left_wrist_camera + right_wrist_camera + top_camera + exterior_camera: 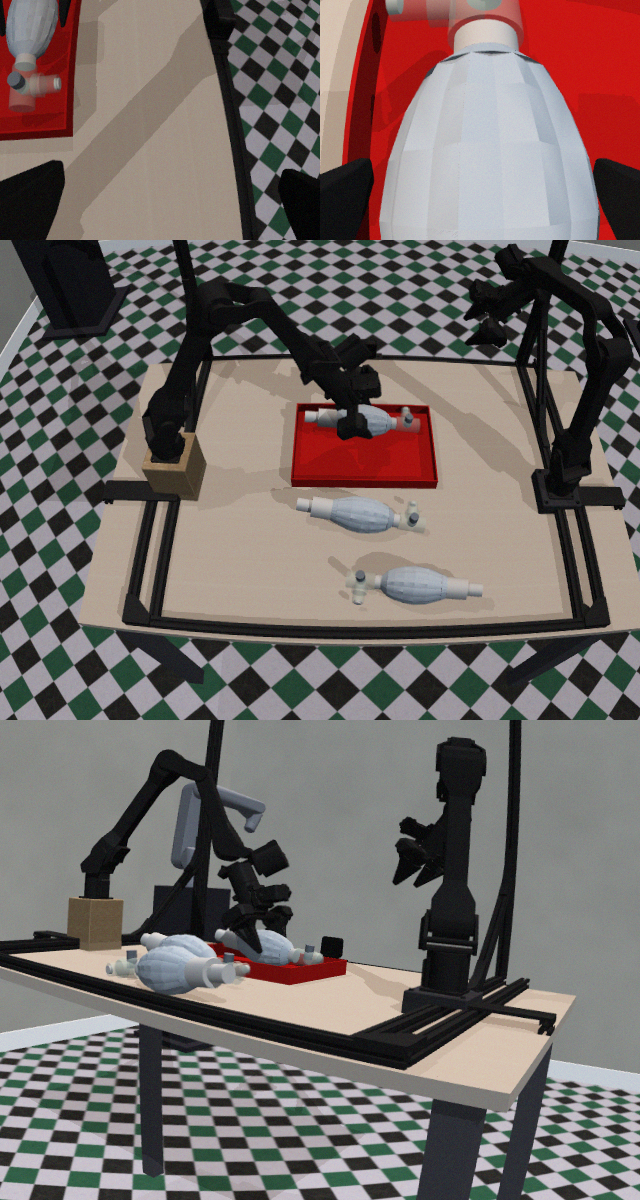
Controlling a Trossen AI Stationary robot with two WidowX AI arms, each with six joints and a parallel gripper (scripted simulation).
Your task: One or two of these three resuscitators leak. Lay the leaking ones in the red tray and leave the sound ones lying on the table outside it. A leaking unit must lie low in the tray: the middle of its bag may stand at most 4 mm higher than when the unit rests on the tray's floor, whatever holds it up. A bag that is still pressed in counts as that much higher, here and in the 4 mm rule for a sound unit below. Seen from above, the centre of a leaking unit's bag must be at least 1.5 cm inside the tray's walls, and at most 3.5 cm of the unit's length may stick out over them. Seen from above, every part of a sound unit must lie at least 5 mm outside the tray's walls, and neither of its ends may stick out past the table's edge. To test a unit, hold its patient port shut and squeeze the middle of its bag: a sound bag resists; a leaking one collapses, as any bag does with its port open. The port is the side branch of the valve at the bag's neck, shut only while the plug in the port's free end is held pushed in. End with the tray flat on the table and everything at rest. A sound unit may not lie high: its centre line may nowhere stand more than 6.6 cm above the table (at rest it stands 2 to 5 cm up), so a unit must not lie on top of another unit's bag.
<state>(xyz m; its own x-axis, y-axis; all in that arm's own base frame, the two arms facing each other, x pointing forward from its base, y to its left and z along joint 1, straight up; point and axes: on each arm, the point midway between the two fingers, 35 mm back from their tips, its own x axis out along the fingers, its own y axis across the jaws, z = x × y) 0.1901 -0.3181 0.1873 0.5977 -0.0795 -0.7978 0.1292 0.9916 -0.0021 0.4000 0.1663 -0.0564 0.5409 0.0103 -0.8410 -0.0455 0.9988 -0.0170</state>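
Now: the red tray 5 cm ahead of my right hand and 5 cm below it.
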